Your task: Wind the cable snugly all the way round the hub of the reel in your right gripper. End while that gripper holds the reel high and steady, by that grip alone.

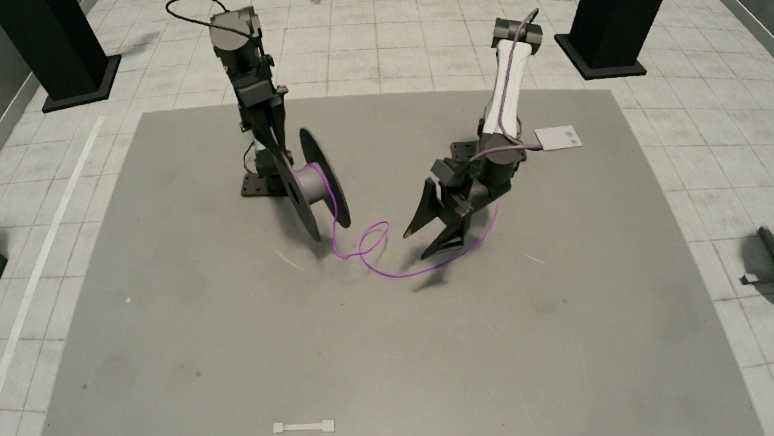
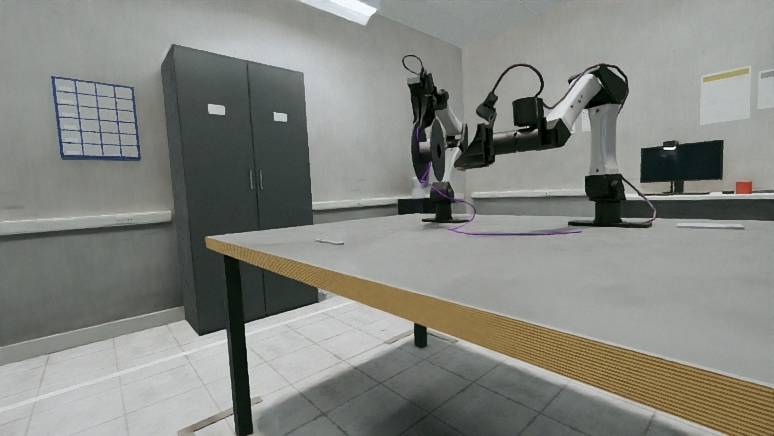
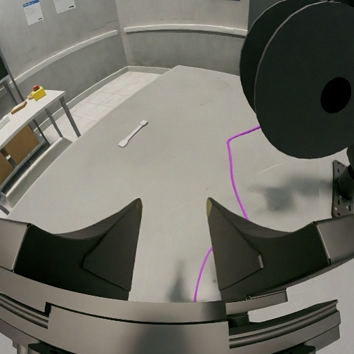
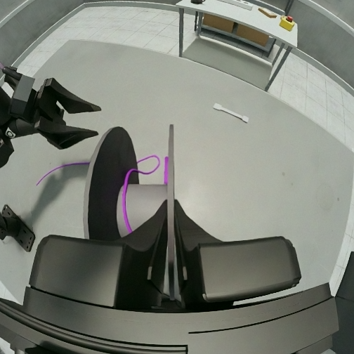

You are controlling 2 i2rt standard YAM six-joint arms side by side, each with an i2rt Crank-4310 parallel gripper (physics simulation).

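Where they show: left gripper, fingertip midpoint: [image 1: 412,247] [image 2: 455,166]; right gripper, fingertip midpoint: [image 1: 287,166] [image 2: 419,130]; left arm's base, link origin: [image 2: 607,225]; right arm's base, link origin: [image 1: 280,185] [image 2: 444,221].
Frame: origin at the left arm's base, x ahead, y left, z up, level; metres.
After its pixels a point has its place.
The dark reel [image 1: 310,184] @(y -0.420, x 0.309, z 0.282 m) [image 2: 427,150] @(y -0.410, x 0.317, z 0.255 m) [image 3: 305,80] [image 4: 112,185] is held above the table by my right gripper [image 4: 170,202], shut on the rim of one flange. The purple cable [image 1: 398,276] @(y -0.268, x 0.354, z 0.005 m) [image 2: 514,233] @(y -0.126, x 0.310, z 0.002 m) [image 3: 231,165] [image 4: 125,200] lies over part of the grey hub [image 1: 312,183] @(y -0.417, x 0.307, z 0.282 m) [image 4: 145,200], hangs down from it, makes a loop and runs over the table to a loose end. How far it passes round the hub's hidden side I cannot tell. My left gripper [image 1: 412,248] @(y -0.248, x 0.392, z 0.189 m) [image 3: 173,200] [image 4: 98,120] is open and empty, apart from the reel, above the cable's table stretch.
A white bar-shaped piece [image 1: 303,426] @(y -0.469, x 0.664, z 0.005 m) [image 2: 329,242] @(y -0.459, x 0.668, z 0.002 m) [image 3: 133,133] [image 4: 230,113] lies on the grey table [image 1: 379,352] @(y -0.318, x 0.522, z 0.000 m) [image 2: 541,281] @(y 0.113, x 0.694, z 0.000 m). A pale flat plate [image 1: 557,138] @(y 0.208, x -0.041, z 0.006 m) [image 2: 710,226] @(y 0.218, x -0.009, z 0.006 m) lies near the left arm's base. A side table [image 3: 35,110] [image 4: 240,22] stands beyond the table's edge.
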